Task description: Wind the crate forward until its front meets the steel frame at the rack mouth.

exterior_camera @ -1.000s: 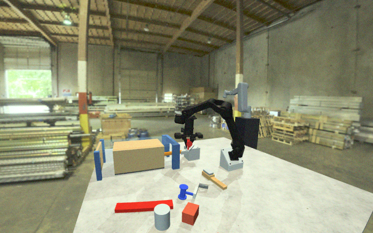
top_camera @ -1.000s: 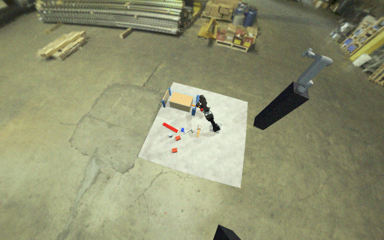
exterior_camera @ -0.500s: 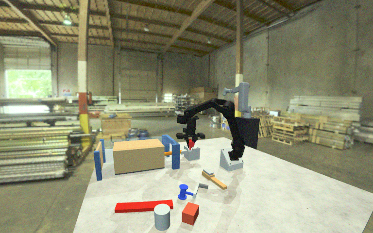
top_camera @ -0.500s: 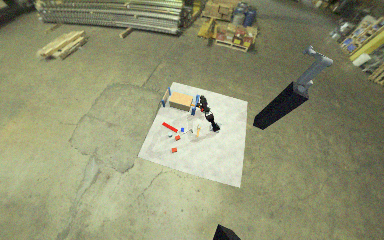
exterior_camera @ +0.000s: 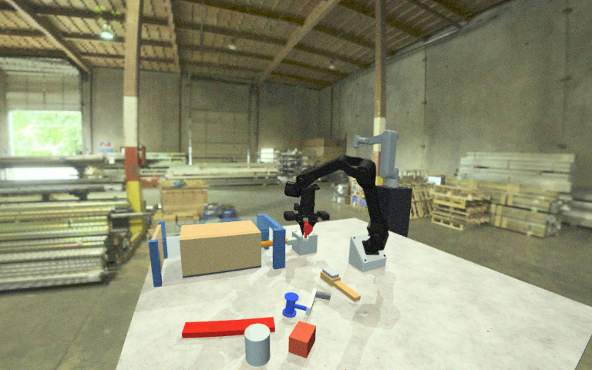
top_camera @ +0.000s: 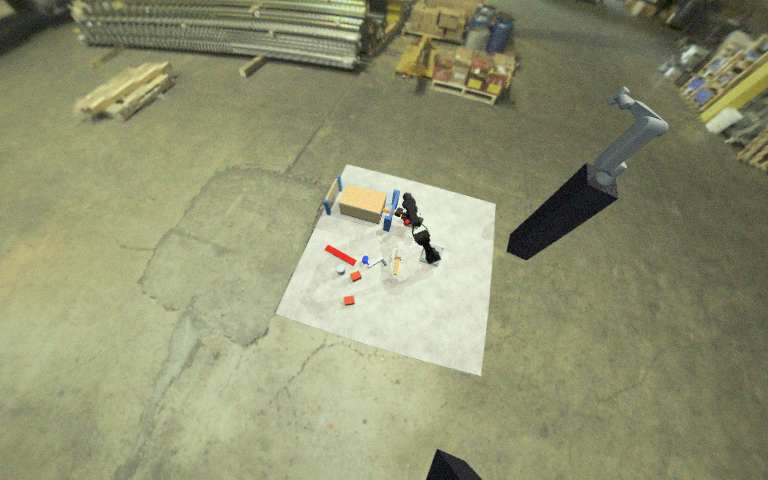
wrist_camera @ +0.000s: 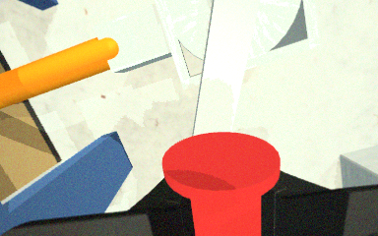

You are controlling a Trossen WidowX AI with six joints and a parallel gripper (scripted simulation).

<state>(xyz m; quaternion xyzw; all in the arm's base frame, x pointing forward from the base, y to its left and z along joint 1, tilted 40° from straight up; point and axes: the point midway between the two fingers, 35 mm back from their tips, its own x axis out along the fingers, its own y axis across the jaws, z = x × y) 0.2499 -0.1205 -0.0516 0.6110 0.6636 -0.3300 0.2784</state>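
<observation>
The grey winch lies 4 cm behind my gripper tip, 10 cm to the right of it and 8 cm below it. Round my gripper tip: red-knobbed winch handle 1 cm behind, 3 cm to the right, 1 cm below; then blue frame 13 cm ahead, 7 cm to the right; then red knob 1 cm to the left, 2 cm above.
</observation>
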